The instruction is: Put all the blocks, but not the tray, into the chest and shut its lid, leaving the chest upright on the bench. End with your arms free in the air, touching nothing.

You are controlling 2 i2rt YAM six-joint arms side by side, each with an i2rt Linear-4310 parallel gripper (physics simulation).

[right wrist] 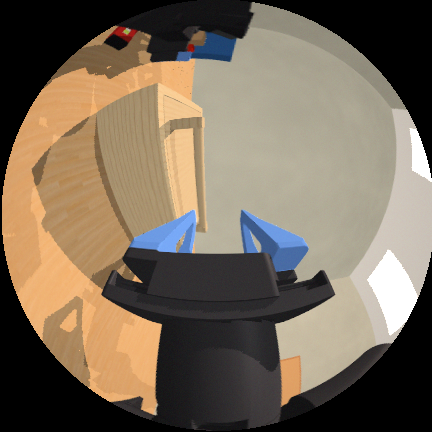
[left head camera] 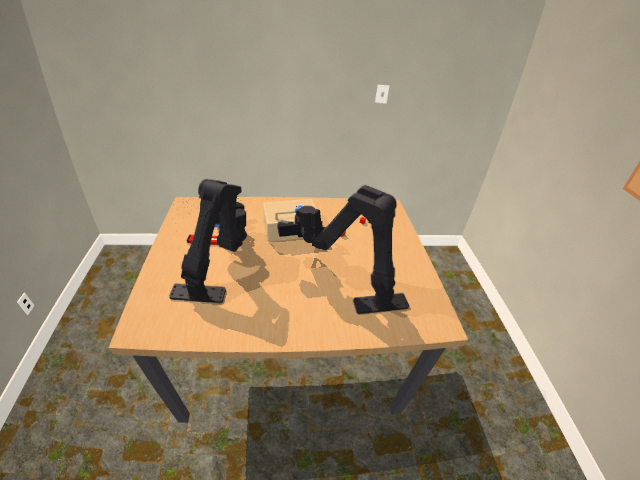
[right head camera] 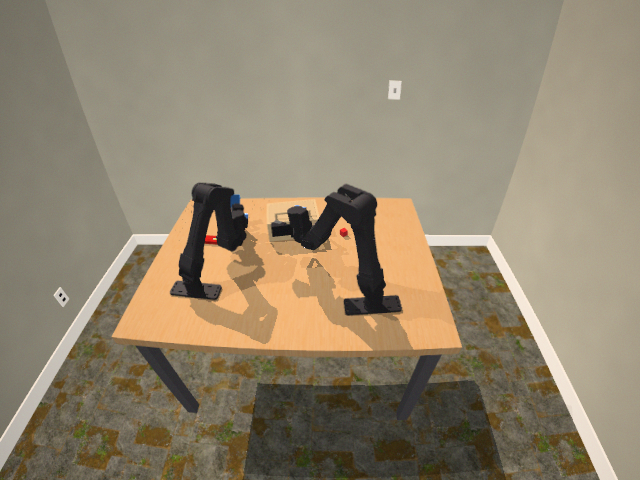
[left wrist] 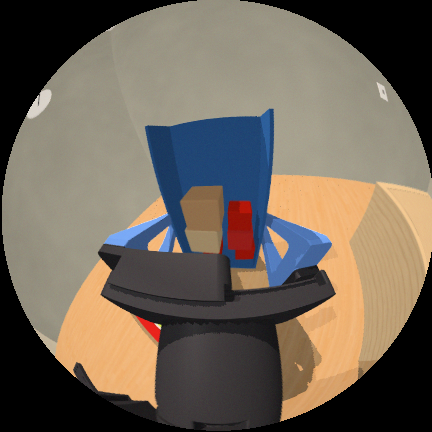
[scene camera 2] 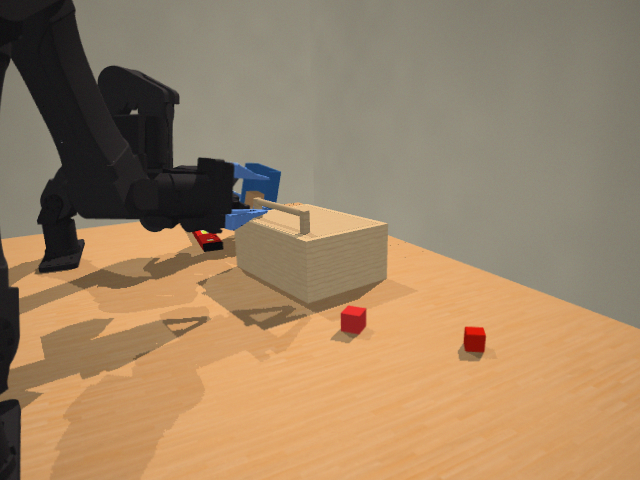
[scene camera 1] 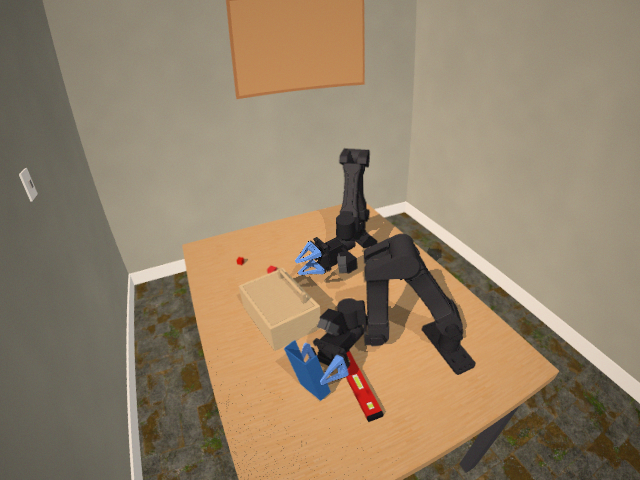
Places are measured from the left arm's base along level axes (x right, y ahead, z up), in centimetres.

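Pixels of known places: left gripper, fingertip midpoint: [right wrist: 188, 42] [left wrist: 217, 214] [scene camera 1: 308, 377]; right gripper, fingertip midpoint: [right wrist: 217, 214] [scene camera 2: 266, 195] [scene camera 1: 297, 268]; left arm's base at its link origin: [left head camera: 197, 293] [right head camera: 195, 290] [scene camera 2: 64, 256] [scene camera 1: 447, 346]; right arm's base at its link origin: [left head camera: 381, 304] [right head camera: 372, 306].
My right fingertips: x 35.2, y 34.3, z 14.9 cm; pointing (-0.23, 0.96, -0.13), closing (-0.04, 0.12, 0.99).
Ahead of a thing's pixels: the offset from my right fingertips to its top centre. "pt": to the spot under its first point. Level surfaces: height alone.
The pale wooden chest [scene camera 1: 276, 302] [scene camera 2: 346, 258] [right wrist: 130, 160] stands upright with its lid shut and its handle @[pt dx -1.4, dy +2.7, dz -2.3 cm] [scene camera 2: 281, 206] [right wrist: 200, 175] on top. My left gripper [left wrist: 217, 214] is shut on the blue tray @[dx -32.8, dy +7.6, dz +1.6 cm] [scene camera 1: 305, 374] [left wrist: 220, 145], held above the bench beside the chest. Tan blocks @[dx -33.9, dy +7.1, dz -4.8 cm] [left wrist: 202, 212] and red blocks @[dx -31.2, dy +8.6, dz -7.2 cm] [left wrist: 240, 220] lie in the tray, partly hidden by the gripper body. One red block @[dx +19.1, dy +5.0, dz -12.4 cm] [scene camera 2: 353, 319] [scene camera 1: 271, 269] is near the chest; another red block @[dx +30.0, dy +15.3, dz -12.7 cm] [scene camera 2: 474, 339] [scene camera 1: 240, 260] is farther out. My right gripper [right wrist: 217, 214] [scene camera 1: 298, 267] is partly open and empty, close to the handle side.
A red spirit level @[dx -36.2, dy -4.6, dz -13.3 cm] [scene camera 1: 364, 392] [scene camera 2: 208, 240] lies on the bench @[dz -14.9 cm] [scene camera 1: 439, 413] near and partly under the left gripper. The chest stands between the tray and the two loose red blocks. Both arm bases [left head camera: 197, 292] [left head camera: 381, 303] are at the near side in the left head view.
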